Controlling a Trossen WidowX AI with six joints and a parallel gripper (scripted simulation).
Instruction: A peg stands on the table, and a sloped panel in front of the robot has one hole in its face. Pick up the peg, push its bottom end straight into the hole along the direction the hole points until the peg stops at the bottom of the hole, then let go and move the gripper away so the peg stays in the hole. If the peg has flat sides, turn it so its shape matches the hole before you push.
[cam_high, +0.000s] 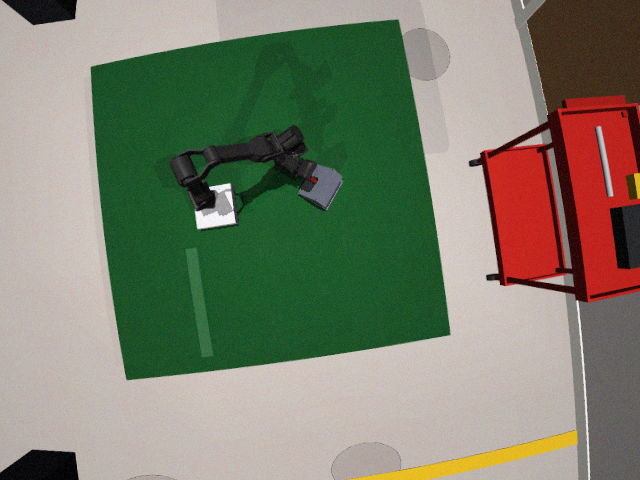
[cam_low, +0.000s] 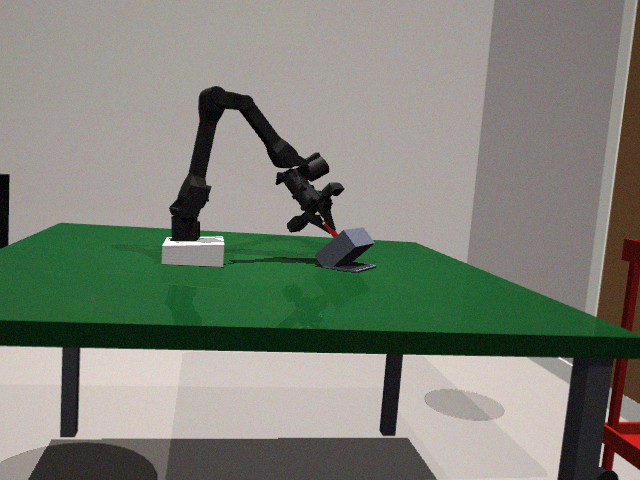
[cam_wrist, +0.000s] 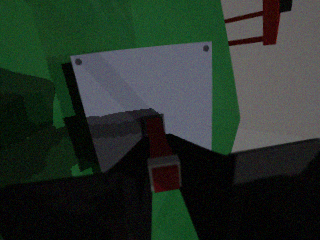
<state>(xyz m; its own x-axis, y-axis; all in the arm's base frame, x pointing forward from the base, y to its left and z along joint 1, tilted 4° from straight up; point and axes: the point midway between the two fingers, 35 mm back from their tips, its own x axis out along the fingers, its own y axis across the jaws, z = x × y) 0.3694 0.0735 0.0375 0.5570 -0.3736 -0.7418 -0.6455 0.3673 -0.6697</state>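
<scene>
Right now my gripper tip is 4 cm short of the grey sloped panel, 4 cm above it and 2 cm to the left of it. From my gripper tip the other things lie so: red square peg 1 cm to the left, 1 cm behind, 1 cm above.
</scene>
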